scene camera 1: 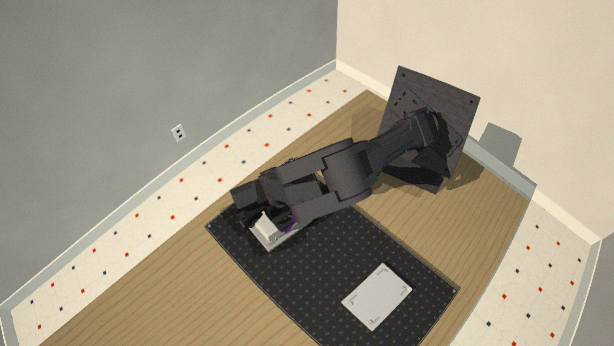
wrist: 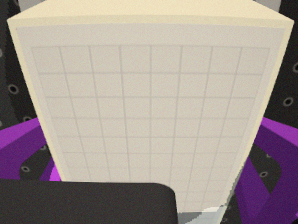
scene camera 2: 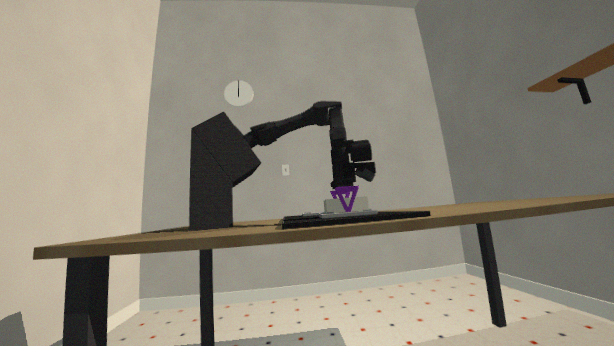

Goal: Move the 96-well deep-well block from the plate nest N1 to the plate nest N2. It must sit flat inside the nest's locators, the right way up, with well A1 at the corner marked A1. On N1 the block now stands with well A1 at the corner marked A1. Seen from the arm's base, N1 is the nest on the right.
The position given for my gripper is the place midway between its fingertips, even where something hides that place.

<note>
In view: my gripper [scene camera 2: 345, 211] and a cream 96-well deep-well block [wrist: 178, 100].
My gripper shows as well in the wrist view [wrist: 150, 111].
</note>
